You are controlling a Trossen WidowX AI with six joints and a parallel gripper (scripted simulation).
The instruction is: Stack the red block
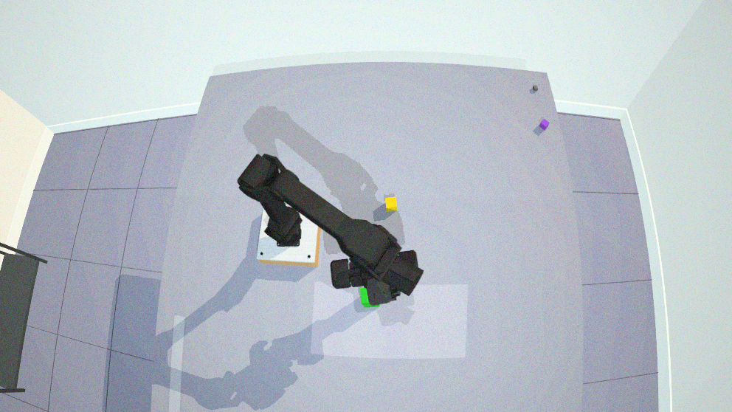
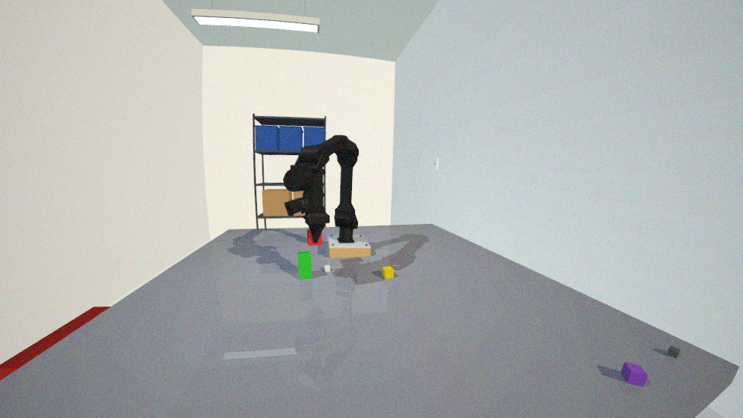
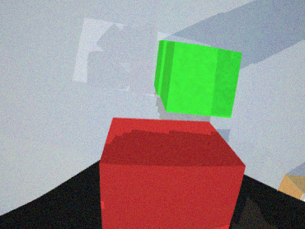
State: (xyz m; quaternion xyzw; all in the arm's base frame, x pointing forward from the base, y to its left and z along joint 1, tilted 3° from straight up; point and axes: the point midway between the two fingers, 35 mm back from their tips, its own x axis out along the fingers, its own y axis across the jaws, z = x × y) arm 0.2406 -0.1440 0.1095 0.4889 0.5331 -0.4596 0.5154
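My gripper tip is 50 mm past the small white cube, 40 mm to the right of it and 120 mm above it. Round my gripper tip: yellow block 30 mm ahead, 230 mm to the left, 110 mm below; then purple block 560 mm ahead, 490 mm to the left, 110 mm below; then red block 10 mm above.
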